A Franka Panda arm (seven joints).
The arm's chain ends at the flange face. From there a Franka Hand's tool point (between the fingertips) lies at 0.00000 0.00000 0.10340 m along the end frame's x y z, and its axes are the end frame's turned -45 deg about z.
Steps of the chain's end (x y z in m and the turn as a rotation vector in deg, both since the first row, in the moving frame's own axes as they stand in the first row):
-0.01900 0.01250 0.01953 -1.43 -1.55 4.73
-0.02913 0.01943 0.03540 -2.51 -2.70 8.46
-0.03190 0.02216 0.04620 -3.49 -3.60 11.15
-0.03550 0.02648 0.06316 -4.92 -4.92 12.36
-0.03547 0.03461 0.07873 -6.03 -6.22 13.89
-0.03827 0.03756 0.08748 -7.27 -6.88 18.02
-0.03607 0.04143 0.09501 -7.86 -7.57 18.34
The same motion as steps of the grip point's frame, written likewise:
-0.02607 -0.00491 0.01946 0.08 -2.11 4.73
-0.04094 -0.00759 0.03519 0.13 -3.68 8.46
-0.04719 -0.00790 0.04581 0.08 -5.01 11.15
-0.05626 -0.00773 0.06240 0.00 -6.96 12.36
-0.06495 -0.00273 0.07756 0.13 -8.66 13.89
-0.07137 -0.00282 0.08592 -0.28 -10.01 18.02
-0.07410 0.00104 0.09316 -0.21 -10.91 18.34

